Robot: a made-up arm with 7 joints.
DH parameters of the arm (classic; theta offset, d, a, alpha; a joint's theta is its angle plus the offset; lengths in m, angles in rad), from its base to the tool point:
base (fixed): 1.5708 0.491 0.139 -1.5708
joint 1: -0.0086 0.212 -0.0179 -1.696
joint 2: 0 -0.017 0.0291 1.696
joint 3: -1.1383 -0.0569 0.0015 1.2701
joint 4: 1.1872 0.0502 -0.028 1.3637
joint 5: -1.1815 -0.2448 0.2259 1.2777
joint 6: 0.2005 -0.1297 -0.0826 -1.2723
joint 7: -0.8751 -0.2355 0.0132 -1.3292
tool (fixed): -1.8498 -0.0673 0 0
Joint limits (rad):
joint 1: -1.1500..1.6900
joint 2: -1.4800..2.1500
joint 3: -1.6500..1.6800
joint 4: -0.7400..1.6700
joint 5: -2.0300..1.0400
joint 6: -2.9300..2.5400
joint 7: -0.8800..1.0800
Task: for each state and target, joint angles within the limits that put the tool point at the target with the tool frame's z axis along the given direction. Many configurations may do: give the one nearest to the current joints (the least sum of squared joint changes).
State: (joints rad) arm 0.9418 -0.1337 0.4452 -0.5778 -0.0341 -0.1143 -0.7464
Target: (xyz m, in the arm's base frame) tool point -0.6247 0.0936 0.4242 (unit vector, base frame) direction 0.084 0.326 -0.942
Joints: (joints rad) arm 0.9993 -0.3644 -0.4340 -0.7400 -0.3869 -0.6279 -0.8241
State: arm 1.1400 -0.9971 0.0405 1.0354 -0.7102 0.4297 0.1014
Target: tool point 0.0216 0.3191 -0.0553 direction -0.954 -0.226 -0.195
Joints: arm 0.9286 -1.0955 -0.0720 1.4200 -1.1924 0.2043 0.1558
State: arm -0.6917 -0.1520 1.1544 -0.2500 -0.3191 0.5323 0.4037
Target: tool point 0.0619 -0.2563 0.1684 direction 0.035 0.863 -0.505
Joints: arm -0.5635 -0.3383 1.4540 0.0416 -1.1354 0.2507 0.0811
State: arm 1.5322 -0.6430 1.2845 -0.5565 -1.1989 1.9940 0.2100
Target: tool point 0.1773 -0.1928 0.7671 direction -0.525 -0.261 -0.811
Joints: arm 1.3072 -0.5478 1.2639 -0.6990 -1.4652 1.7571 0.1313
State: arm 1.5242 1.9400 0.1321 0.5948 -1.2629 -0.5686 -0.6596
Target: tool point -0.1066 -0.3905 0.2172 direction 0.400 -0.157 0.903
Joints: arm 0.7375 1.7484 -0.1015 0.4153 -1.2227 0.2407 -0.6218
